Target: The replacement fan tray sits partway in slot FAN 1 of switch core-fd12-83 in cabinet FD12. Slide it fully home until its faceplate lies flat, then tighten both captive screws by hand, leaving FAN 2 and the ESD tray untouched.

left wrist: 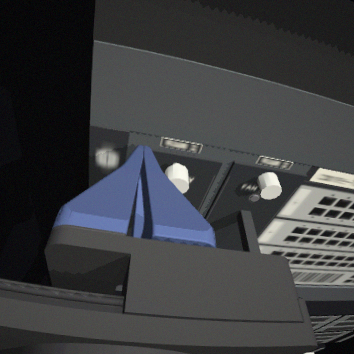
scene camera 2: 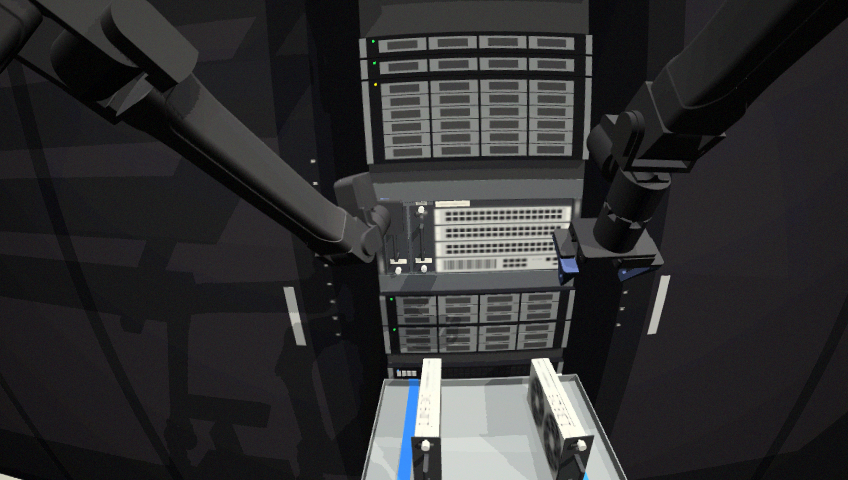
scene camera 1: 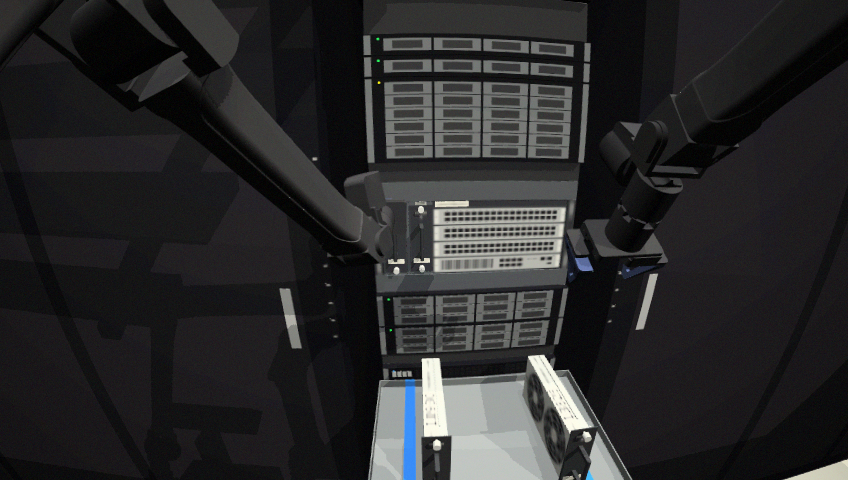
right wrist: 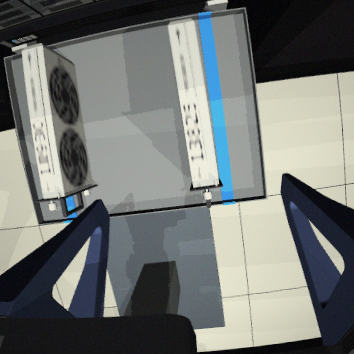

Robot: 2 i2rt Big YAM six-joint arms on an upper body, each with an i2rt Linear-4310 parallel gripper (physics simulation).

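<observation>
The FAN 1 tray's dark faceplate (left wrist: 202,175) (scene camera 2: 395,221) is at the switch's left side; how flush it sits is unclear. Its white upper screw (left wrist: 178,177) stands just right of my left fingers, and its lower screw (scene camera 1: 396,270) (scene camera 2: 398,270) shows in the scene views. My left gripper (left wrist: 141,154) is shut and empty, tips together over the faceplate's upper left edge; the arm mostly hides it in the scene views. My right gripper (scene camera 1: 605,272) (scene camera 2: 598,276) (right wrist: 190,194) is open and empty, beside the switch's right edge. The FAN 2 tray (left wrist: 237,190) (scene camera 1: 414,237) is adjacent.
The grey ESD tray (scene camera 1: 487,457) (scene camera 2: 499,457) (right wrist: 125,150) lies below the cabinet and holds two fan trays: one at left (scene camera 1: 433,398) and one at right (scene camera 1: 556,398) in scene camera 1. Line cards (scene camera 1: 499,231) (left wrist: 330,205) lie right of FAN 2. Servers (scene camera 1: 476,118) fill the rack above.
</observation>
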